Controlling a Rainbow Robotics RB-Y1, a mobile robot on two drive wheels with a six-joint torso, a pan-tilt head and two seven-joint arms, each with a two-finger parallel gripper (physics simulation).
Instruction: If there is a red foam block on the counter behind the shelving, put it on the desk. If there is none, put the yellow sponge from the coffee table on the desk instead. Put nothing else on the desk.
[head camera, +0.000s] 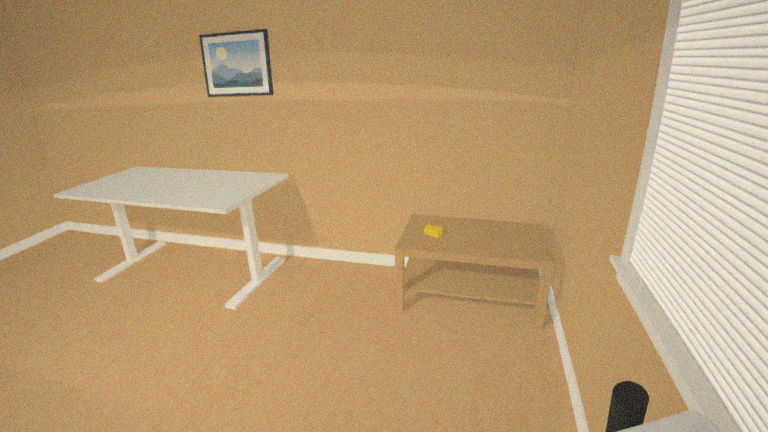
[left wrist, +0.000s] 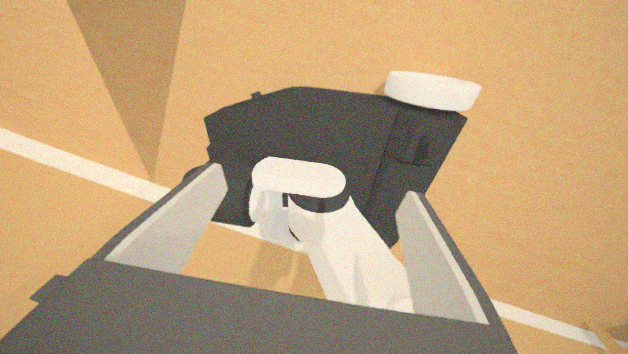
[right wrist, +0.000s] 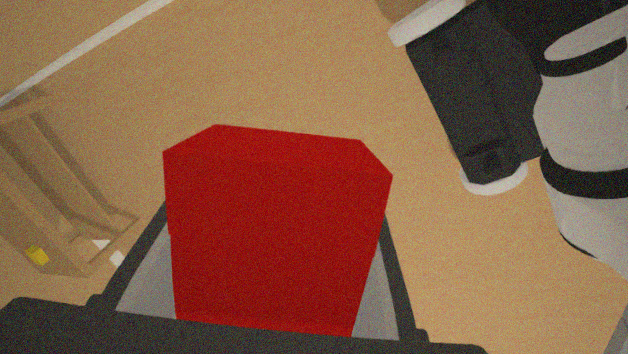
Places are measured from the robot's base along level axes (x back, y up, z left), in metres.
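Pixels of known places: left gripper, fingertip midpoint: (left wrist: 311, 189); right gripper, fingertip midpoint: (right wrist: 283, 196).
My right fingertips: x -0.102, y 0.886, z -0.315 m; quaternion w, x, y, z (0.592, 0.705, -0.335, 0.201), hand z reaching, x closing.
Note:
Behind a point stands the place of what it marks.
My right gripper (right wrist: 283, 196) @[x -0.102, y 0.886, z -0.315 m] is shut on the red foam block (right wrist: 275, 220) @[x -0.083, y 0.918, z -0.324 m], which fills the space between its fingers in the right wrist view. The white desk (head camera: 177, 188) @[x -2.402, y 0.721, z 1.320 m] stands at the left in the head view, some way off, against the back wall. The yellow sponge (head camera: 433, 231) @[x -2.054, y 0.485, z -0.390 m] (right wrist: 37, 255) @[x -2.049, y 0.483, z -0.396 m] lies on the brown coffee table (head camera: 494, 236) @[x -2.015, y 0.451, z -0.770 m] (right wrist: 55, 267) @[x -2.146, y 0.451, z -0.284 m], near its left end in the head view. My left gripper (left wrist: 311, 189) @[x 0.228, y 0.537, z 0.264 m] is open, with the robot's own base and white body parts showing beyond its fingers. The counter and the shelving do not show in these views.
The coffee table stands right of the desk in the head view, near the corner by the window blinds (head camera: 714, 161) @[x -0.622, y 1.282, z -0.782 m]. A framed picture (head camera: 236, 63) @[x -2.809, y 1.514, z 0.917 m] hangs on the wall above the desk. The desk's white feet (head camera: 256, 283) reach forward over the floor.

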